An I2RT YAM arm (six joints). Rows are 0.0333 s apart.
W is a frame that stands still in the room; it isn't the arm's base.
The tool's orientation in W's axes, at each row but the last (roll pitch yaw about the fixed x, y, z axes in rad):
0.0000, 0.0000, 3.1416
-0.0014, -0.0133, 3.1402
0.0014, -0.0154, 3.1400
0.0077, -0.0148, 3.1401
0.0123, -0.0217, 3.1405
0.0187, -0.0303, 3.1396
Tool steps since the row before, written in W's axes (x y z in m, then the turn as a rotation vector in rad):
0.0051, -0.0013, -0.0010, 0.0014, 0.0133, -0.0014
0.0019, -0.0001, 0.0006, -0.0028, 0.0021, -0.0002
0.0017, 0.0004, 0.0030, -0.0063, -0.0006, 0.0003
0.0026, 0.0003, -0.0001, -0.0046, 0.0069, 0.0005
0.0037, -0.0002, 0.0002, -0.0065, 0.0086, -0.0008
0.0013, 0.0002, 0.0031, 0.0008, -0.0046, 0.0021
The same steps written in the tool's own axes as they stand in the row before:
-0.0051, 0.0013, -0.0010, -0.0014, -0.0133, -0.0014
-0.0019, 0.0001, 0.0006, 0.0028, -0.0021, -0.0002
-0.0017, -0.0004, 0.0030, 0.0063, 0.0006, 0.0002
-0.0026, -0.0003, -0.0001, 0.0046, -0.0069, 0.0005
-0.0037, 0.0002, 0.0003, 0.0065, -0.0086, -0.0008
-0.0012, -0.0001, 0.0031, -0.0007, 0.0046, 0.0020

